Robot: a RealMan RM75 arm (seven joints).
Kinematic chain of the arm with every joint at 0, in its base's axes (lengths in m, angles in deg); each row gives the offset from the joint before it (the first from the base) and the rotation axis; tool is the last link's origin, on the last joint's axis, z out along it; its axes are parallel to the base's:
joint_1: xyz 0 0 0.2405 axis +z
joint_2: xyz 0 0 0 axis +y
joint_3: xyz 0 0 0.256 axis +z
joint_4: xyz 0 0 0 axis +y
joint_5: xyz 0 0 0.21 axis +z
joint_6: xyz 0 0 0 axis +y
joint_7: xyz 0 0 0.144 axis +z
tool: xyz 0 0 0
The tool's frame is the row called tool.
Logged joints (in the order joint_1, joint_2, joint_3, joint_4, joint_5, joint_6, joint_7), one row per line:
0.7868, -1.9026, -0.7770, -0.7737, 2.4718, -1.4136, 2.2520
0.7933, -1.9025, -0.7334, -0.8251, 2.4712, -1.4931, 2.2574
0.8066, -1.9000, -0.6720, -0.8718, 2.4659, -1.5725, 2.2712
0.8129, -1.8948, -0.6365, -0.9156, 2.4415, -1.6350, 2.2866
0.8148, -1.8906, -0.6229, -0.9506, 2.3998, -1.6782, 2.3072
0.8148, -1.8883, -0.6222, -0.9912, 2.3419, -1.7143, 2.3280
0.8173, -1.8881, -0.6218, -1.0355, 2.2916, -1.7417, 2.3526
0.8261, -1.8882, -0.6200, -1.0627, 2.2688, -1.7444, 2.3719
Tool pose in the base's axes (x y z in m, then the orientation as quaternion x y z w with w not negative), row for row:
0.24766, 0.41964, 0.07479, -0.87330, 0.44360, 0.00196, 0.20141
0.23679, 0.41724, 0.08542, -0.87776, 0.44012, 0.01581, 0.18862
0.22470, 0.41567, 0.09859, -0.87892, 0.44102, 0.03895, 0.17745
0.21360, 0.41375, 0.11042, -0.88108, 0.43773, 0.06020, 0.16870
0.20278, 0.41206, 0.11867, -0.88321, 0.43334, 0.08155, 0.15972
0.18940, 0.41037, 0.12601, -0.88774, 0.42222, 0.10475, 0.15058
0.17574, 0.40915, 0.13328, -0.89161, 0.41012, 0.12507, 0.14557
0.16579, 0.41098, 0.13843, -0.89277, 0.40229, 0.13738, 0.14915
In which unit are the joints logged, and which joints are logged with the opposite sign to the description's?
The joints are logged in radians. Opposite sign: joint_2, joint_5.
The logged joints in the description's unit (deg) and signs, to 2 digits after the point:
45.08, 109.01, -44.52, -44.33, -141.62, -80.99, 129.03
45.45, 109.01, -42.02, -47.27, -141.59, -85.55, 129.34
46.21, 108.86, -38.50, -49.95, -141.29, -90.10, 130.13
46.58, 108.56, -36.47, -52.46, -139.89, -93.68, 131.01
46.68, 108.32, -35.69, -54.47, -137.50, -96.15, 132.19
46.68, 108.19, -35.65, -56.79, -134.18, -98.22, 133.38
46.83, 108.18, -35.63, -59.33, -131.30, -99.79, 134.79
47.33, 108.19, -35.52, -60.89, -129.99, -99.95, 135.90

